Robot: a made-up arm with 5 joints.
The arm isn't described. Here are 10 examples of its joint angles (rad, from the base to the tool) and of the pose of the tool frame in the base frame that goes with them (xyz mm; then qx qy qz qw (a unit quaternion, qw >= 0)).
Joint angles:
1: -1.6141 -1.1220 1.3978 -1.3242 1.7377
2: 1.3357 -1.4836 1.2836 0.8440 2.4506
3: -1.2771 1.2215 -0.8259 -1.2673 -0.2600
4: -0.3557 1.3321 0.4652 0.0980 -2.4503
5: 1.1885 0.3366 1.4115 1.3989 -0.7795
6: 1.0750 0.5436 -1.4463 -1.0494 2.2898
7: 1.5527 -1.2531 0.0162 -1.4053 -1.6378
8: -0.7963 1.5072 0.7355 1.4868 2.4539
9: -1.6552 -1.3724 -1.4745 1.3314 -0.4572
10: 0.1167 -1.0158 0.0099 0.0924 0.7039
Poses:
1: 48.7 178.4 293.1 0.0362 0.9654 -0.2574 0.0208
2: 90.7 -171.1 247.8 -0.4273 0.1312 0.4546 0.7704
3: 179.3 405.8 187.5 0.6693 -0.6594 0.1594 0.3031
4: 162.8 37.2 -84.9 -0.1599 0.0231 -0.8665 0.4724
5: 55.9 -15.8 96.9 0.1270 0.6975 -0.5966 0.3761
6: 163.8 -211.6 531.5 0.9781 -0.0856 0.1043 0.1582
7: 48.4 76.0 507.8 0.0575 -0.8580 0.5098 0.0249
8: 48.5 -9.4 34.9 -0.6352 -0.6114 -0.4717 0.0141
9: 80.8 -288.0 378.5 0.8819 -0.4707 0.0150 0.0232
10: 147.1 -14.3 535.5 -0.3563 -0.8769 0.0859 0.3111
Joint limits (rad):
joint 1: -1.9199..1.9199
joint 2: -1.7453..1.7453
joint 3: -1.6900..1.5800
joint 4: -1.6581..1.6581
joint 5: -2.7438..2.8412
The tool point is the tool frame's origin. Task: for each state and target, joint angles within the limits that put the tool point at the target. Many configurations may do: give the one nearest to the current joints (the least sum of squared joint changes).
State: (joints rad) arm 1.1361 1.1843 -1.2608 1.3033 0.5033
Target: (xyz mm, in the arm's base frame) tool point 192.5 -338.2 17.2
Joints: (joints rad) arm 1.1708 1.5102 -1.0810 1.2784 0.5033
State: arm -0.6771 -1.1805 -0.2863 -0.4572 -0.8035
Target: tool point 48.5 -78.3 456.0
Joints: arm -1.4700 -1.7453 0.5466 -1.1838 -0.8035
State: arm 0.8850 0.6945 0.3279 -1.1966 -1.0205
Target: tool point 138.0 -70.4 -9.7
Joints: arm 0.6624 1.0152 1.0921 -1.1628 -1.0205
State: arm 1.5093 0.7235 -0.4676 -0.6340 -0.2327
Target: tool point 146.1 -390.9 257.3
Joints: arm 1.3290 0.4912 -0.1308 -0.7777 -0.2327
